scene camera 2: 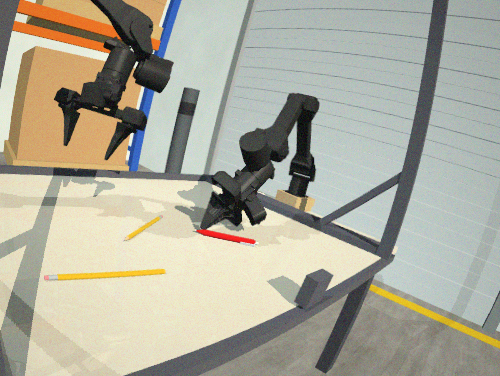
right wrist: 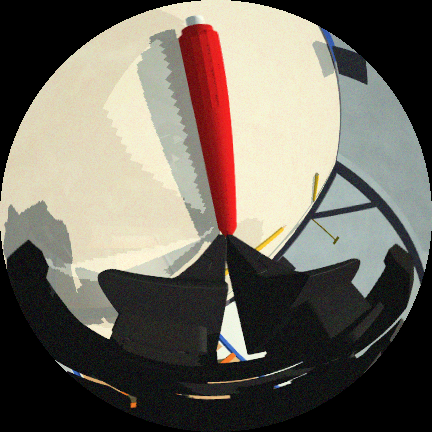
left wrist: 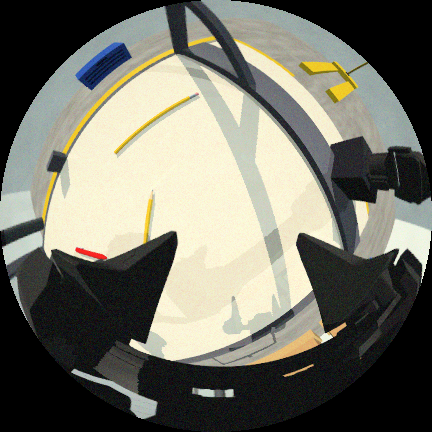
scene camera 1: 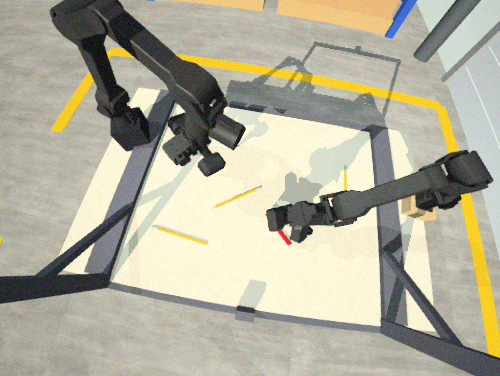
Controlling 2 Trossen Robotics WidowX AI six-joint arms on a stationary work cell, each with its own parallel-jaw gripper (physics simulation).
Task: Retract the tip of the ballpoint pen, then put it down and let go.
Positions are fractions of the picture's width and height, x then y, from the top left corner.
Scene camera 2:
left gripper: 0.17, 0.41
right gripper: 0.40, 0.61
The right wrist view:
right gripper: 0.52, 0.56
red ballpoint pen: 0.46, 0.11
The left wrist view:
left gripper: 0.56, 0.55
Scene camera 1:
left gripper: 0.39, 0.42
right gripper: 0.54, 0.57
